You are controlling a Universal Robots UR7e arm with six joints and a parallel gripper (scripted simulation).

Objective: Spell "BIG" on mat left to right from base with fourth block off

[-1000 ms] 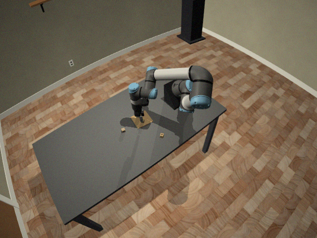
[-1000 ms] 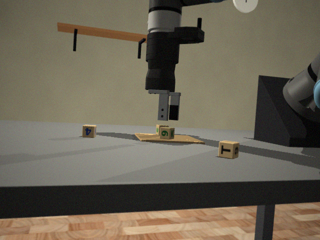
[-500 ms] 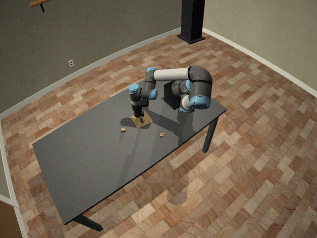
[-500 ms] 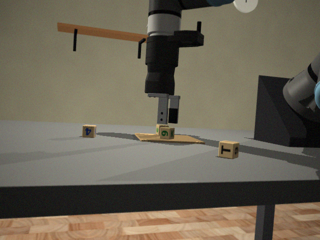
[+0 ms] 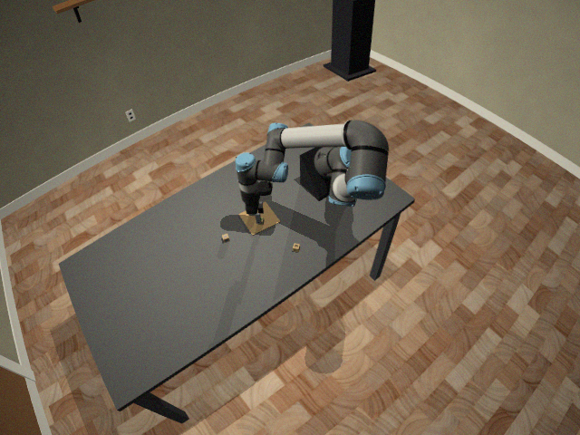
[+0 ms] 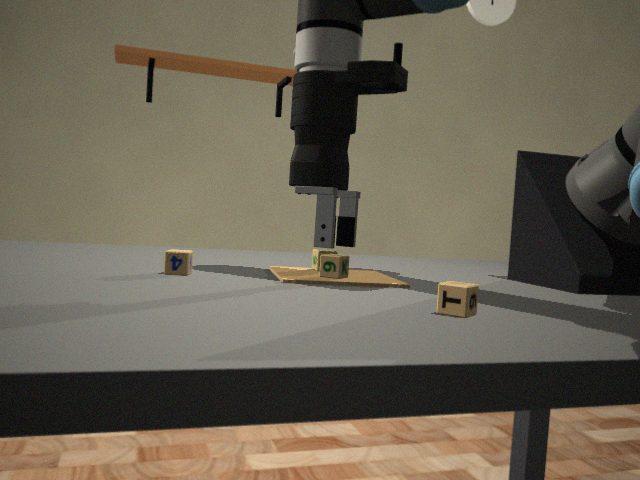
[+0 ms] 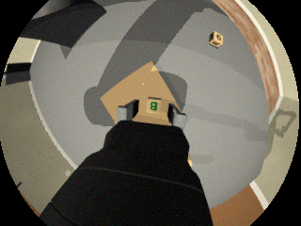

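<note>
Right now the tan mat is 5 cm below my hand, 3 cm to the right of it and 1 cm behind it. From my hand the other things lie so: T block: 21 cm to the left, 5 cm behind, 4 cm below.
</note>
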